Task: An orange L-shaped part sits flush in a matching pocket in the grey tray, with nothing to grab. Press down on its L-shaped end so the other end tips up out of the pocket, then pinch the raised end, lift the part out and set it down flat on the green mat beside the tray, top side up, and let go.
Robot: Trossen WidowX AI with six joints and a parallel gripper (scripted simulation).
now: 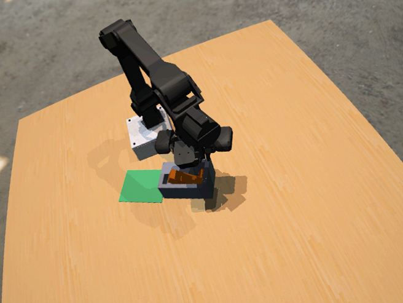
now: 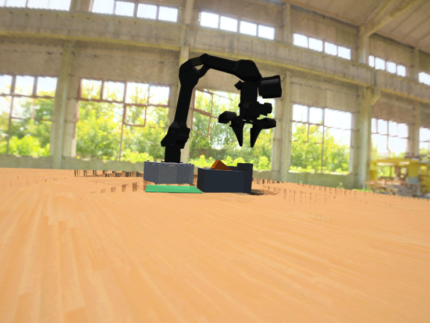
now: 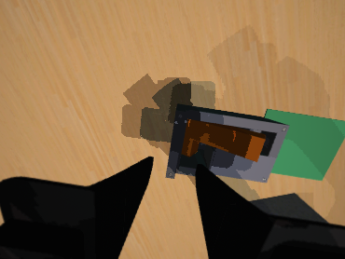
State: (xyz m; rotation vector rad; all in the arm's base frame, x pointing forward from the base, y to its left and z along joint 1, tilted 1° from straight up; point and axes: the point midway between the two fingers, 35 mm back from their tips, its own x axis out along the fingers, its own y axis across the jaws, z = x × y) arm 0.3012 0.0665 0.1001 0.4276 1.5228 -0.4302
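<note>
Now: the orange L-shaped part 3 cm behind my gripper tip, 4 cm to the right of it and 10 cm below it. The rest, counted from my gripper tip: green mat 12 cm behind, 19 cm to the right, 16 cm below.
</note>
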